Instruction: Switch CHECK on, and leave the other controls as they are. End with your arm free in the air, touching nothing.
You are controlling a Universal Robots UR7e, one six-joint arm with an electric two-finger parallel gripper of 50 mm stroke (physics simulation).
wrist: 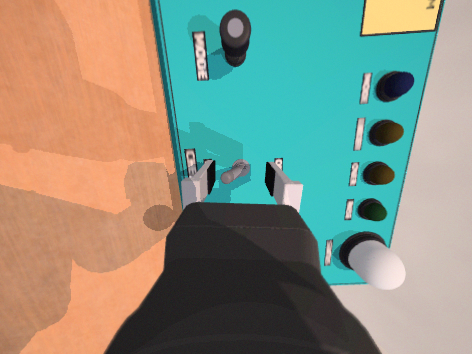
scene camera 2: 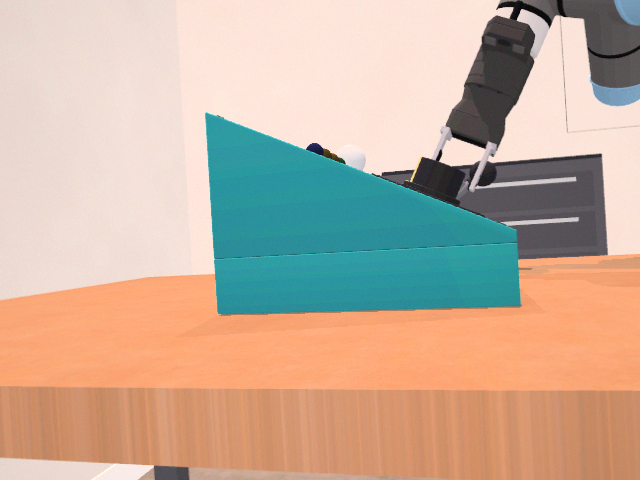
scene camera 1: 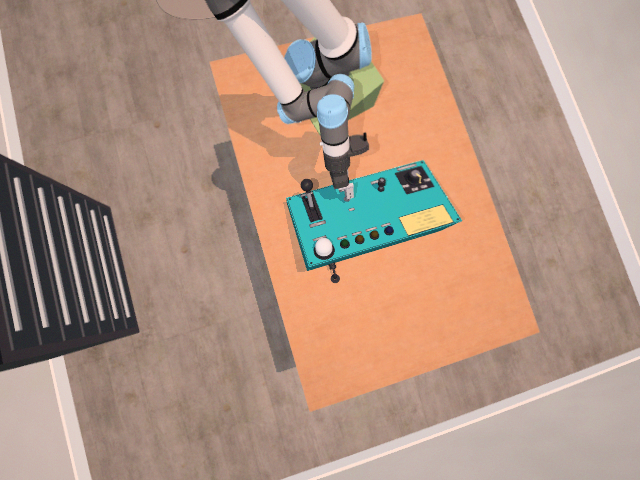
Labels:
same spot on teal sloped console: (wrist: 334, 100) = (scene camera 1: 378, 217)

